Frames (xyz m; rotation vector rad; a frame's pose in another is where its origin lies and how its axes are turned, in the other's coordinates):
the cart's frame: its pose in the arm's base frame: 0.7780 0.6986 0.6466 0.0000 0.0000 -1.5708
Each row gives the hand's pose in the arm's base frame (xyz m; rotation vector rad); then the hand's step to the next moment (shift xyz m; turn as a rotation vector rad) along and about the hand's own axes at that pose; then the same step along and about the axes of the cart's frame.
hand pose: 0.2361 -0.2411 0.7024 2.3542 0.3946 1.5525
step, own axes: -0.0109 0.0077 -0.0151 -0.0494 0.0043 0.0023
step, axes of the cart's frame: 0.0099 -0.0176 -0.0005 0.0230 -0.0164 -0.0408
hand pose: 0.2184 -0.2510 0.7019 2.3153 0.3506 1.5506
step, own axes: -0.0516 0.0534 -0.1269 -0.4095 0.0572 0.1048
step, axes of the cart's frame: 0.0513 -0.1359 0.0227 0.2224 -0.0561 -0.3596
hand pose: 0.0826 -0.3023 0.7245 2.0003 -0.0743 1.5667
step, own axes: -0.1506 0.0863 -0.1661 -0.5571 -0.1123 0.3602
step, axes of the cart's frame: 0.0379 -0.2239 -0.0784 0.2497 0.1869 -0.5962
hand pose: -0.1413 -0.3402 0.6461 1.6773 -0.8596 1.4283
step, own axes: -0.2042 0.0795 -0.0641 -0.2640 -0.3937 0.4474
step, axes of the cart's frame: -0.0210 -0.1298 -0.1866 0.1942 0.5157 -0.3482
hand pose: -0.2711 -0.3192 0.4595 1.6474 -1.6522 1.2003
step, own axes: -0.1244 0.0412 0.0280 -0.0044 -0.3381 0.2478
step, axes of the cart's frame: -0.0347 -0.0170 -0.1283 0.1649 0.3827 -0.0452
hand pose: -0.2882 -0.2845 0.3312 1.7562 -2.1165 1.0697
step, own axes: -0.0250 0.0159 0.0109 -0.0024 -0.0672 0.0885
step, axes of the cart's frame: -0.0132 -0.0044 -0.0284 0.0562 0.0879 -0.0382
